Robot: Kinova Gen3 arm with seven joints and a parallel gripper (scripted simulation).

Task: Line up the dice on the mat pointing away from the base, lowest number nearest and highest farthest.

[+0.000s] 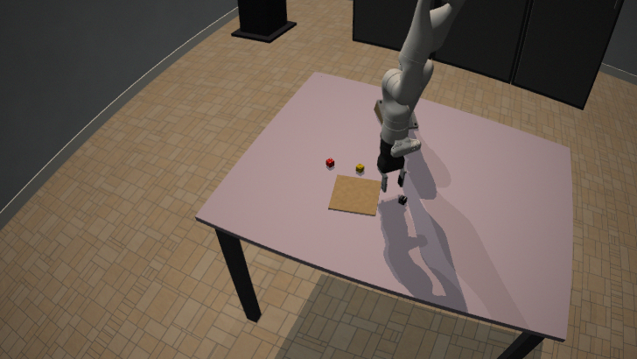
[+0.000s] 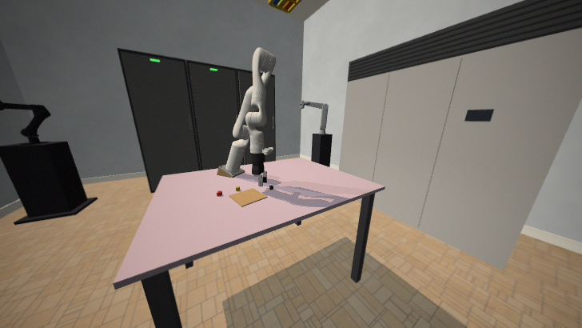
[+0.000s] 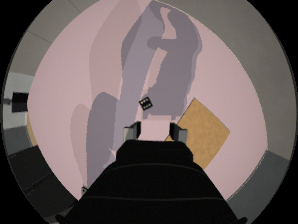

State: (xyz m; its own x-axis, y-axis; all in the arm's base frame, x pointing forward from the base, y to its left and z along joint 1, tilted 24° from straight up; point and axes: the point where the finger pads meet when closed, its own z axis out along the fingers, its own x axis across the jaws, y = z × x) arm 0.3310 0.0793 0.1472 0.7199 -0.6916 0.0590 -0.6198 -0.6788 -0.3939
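My hand is 4 cm to the right of the black die, 4 cm above it and 1 cm short of it. Also, from my hand: yellow die (13 cm to the right, 5 cm behind, 4 cm below); then square mat (9 cm to the right, 5 cm below, 5 cm ahead); then red die (22 cm to the right, 4 cm below, 2 cm behind).
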